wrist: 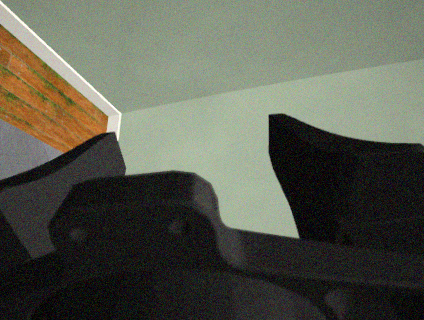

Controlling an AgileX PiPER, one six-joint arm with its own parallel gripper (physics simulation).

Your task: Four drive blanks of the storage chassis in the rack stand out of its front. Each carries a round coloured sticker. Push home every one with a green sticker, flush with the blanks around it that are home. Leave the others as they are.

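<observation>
My gripper [193, 142] is open, its two dark fingers standing wide apart at the left and right of the wrist view, with the pale green wall showing between them. It holds nothing. The rack, the storage chassis, its drive blanks and their stickers do not show in the wrist view, so I cannot tell where the gripper is relative to them.
Pale green walls [200, 40] meet at a corner behind the fingers. At the left, a white skirting board [65, 67] runs along an orange-brown floor with green streaks [45, 95]. A grey surface [20, 150] shows at the left edge.
</observation>
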